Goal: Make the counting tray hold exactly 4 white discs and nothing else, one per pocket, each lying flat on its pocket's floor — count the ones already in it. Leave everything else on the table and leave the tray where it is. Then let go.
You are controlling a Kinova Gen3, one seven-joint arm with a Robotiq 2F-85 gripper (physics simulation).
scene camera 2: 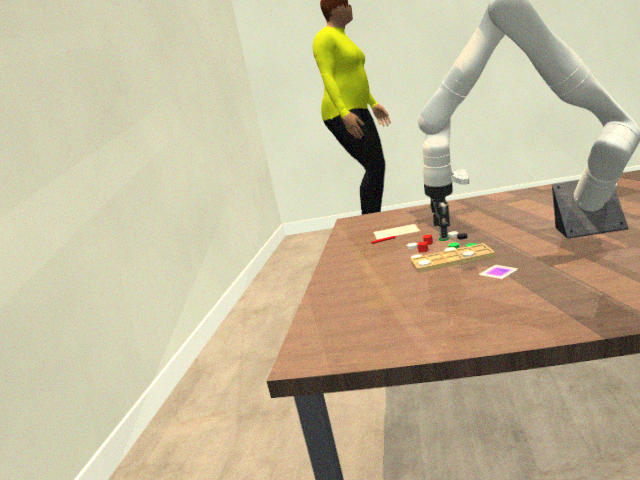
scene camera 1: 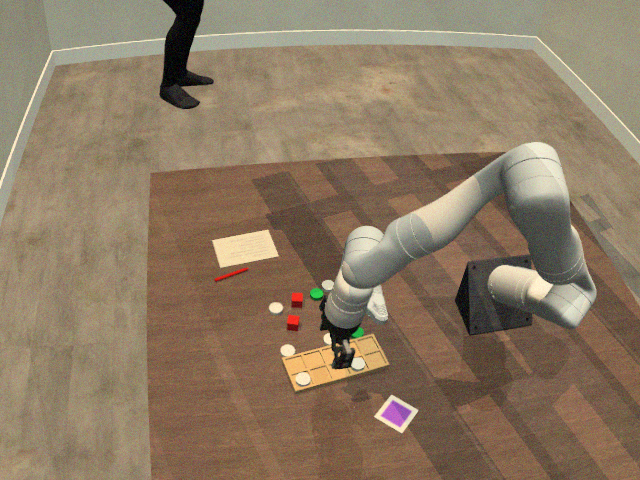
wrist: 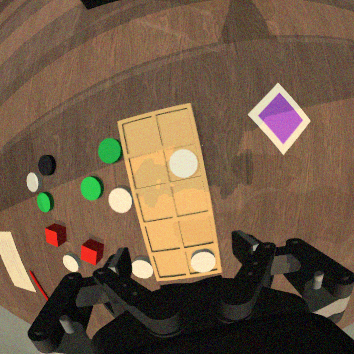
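The tan counting tray has two rows of pockets. One white disc lies in an end pocket. A second white disc lies in the same row, near the other end. Outside the tray, one white disc is by its corner and another white disc by its long side. Two more white discs lie farther off. My gripper is open and empty above the tray area.
Three green discs, a black disc and two red cubes lie beside the tray. A purple-centred square lies on its other side. A paper and red pen lie farther away.
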